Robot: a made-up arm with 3 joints. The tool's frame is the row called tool. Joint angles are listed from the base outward. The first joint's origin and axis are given. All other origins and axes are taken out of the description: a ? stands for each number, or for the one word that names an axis. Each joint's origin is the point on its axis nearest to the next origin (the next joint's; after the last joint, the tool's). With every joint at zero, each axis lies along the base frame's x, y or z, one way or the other. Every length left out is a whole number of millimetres.
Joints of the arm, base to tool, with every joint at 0 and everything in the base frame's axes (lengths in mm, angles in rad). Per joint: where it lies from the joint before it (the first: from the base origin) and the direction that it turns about. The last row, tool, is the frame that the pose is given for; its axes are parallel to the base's.
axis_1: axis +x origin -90 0 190
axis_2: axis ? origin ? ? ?
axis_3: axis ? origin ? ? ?
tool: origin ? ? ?
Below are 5 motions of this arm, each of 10 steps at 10 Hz.
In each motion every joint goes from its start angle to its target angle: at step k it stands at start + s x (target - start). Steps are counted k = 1, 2, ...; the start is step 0. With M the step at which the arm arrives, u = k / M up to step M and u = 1 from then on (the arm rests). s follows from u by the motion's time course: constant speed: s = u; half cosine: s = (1 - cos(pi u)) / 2; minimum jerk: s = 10 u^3 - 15 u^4 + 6 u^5.
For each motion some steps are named. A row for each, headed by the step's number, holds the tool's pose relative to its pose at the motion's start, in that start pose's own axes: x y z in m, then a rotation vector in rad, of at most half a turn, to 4 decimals.
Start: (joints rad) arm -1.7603 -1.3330 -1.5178
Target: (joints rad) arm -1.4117 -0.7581 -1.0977
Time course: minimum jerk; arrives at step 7
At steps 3, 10:
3: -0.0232 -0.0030 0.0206 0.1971 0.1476 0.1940
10: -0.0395 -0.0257 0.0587 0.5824 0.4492 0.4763

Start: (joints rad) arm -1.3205 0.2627 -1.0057
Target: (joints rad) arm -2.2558 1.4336 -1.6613
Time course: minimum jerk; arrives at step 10
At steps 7, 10:
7: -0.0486 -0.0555 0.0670 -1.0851 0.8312 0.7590
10: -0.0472 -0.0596 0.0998 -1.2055 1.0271 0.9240

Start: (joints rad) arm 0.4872 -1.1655 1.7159
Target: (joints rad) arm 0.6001 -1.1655 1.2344
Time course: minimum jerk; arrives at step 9
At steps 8, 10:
8: -0.0015 -0.0311 -0.0567 -0.4315 -0.1029 -0.0096
10: -0.0014 -0.0317 -0.0573 -0.4366 -0.1041 -0.0100

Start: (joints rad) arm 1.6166 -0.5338 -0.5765
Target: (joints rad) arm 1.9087 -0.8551 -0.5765
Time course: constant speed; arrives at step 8
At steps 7, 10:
7: 0.0062 -0.0209 -0.0150 0.2003 -0.1471 -0.2866
10: 0.0070 -0.0236 -0.0174 0.2254 -0.1651 -0.3313

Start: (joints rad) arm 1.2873 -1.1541 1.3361
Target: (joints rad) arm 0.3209 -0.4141 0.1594
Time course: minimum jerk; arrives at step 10
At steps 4, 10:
4: 0.0382 -0.0153 -0.1369 -0.5261 0.3404 -0.1055
10: -0.0671 -0.1838 -0.3009 -1.7666 1.1054 0.0551

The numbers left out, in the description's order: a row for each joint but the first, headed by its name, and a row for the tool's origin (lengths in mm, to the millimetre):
axis_2: axis +y, xyz 0 -90 120
axis_3: axis +x, xyz -30 0 120
tool: xyz 0 180 -30

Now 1 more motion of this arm.
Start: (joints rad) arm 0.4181 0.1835 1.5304
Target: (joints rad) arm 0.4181 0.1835 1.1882
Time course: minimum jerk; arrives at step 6
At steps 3, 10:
3: 0.0000 -0.0077 -0.0302 -0.1711 0.0000 0.0000
10: 0.0000 -0.0205 -0.0587 -0.3422 0.0000 0.0000

